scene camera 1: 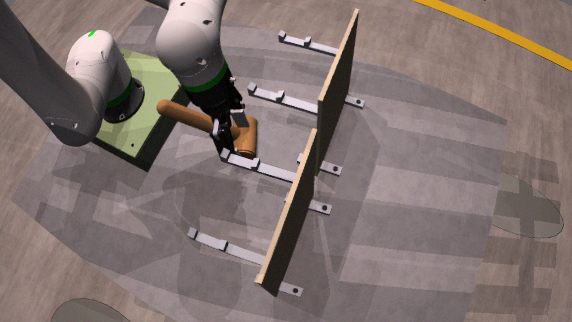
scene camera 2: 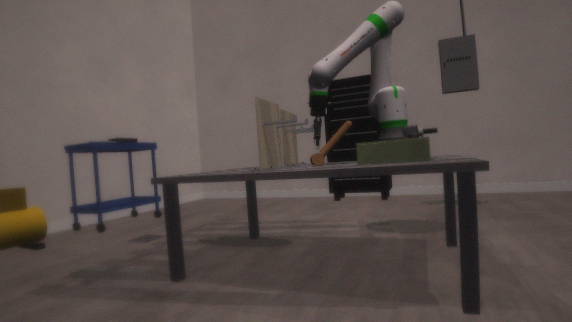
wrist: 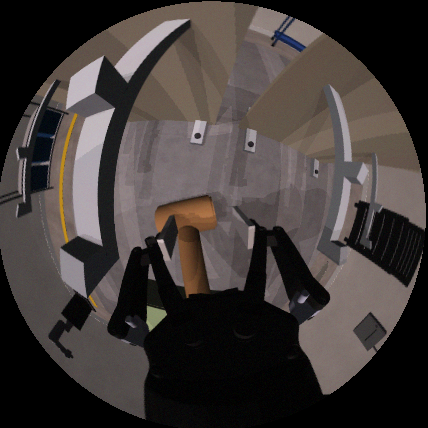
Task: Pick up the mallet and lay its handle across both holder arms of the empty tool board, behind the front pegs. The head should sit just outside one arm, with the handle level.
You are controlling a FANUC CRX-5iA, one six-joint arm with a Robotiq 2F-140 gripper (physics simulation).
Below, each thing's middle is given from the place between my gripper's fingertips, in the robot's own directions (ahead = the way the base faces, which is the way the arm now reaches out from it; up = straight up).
Labels:
The wooden mallet (scene camera 1: pixel 169 109) lies 7 cm behind my hand, 1 cm to the left of it and 4 cm above it.

